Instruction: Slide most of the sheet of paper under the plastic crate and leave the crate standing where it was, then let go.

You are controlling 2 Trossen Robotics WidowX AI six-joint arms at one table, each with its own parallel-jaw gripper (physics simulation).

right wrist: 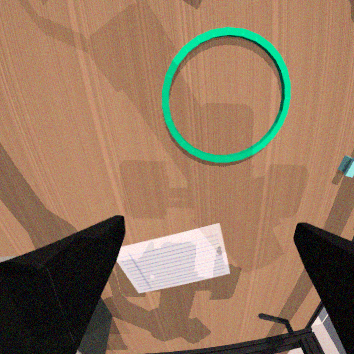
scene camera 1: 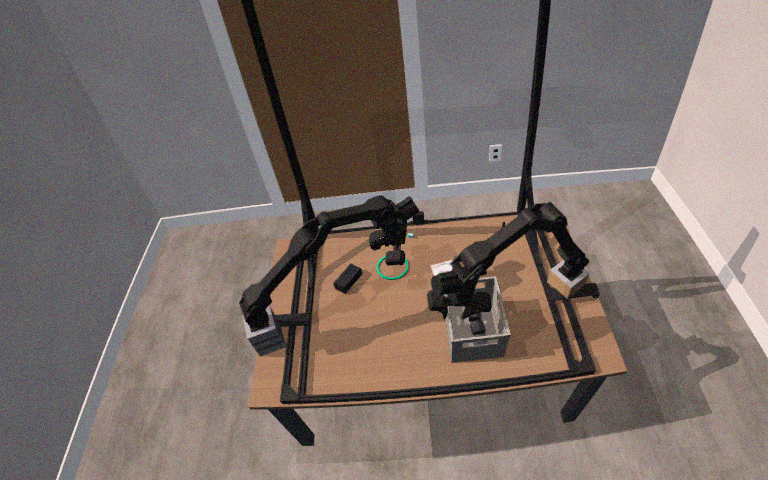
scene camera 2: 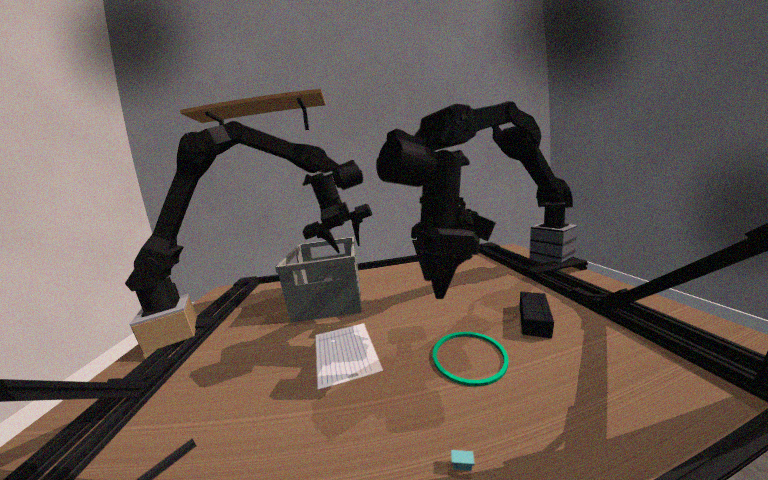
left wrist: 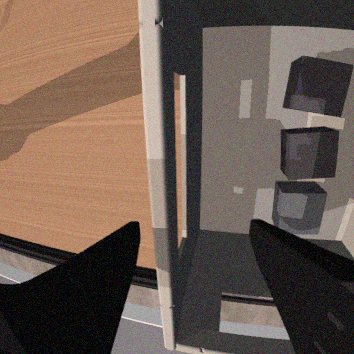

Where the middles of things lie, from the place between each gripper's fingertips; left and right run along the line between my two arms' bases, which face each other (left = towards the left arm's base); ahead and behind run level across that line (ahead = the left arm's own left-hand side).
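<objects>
My right gripper is 18 cm to the right of the grey plastic crate [scene camera 1: 461,341], 29 cm short of it and 4 cm above it.
My left hand is 10 mm past the grey plastic crate, 60 mm above it and 70 mm to the right of it. Going by its middle, the crate is nearer to my left hand than to my right gripper.
</objects>
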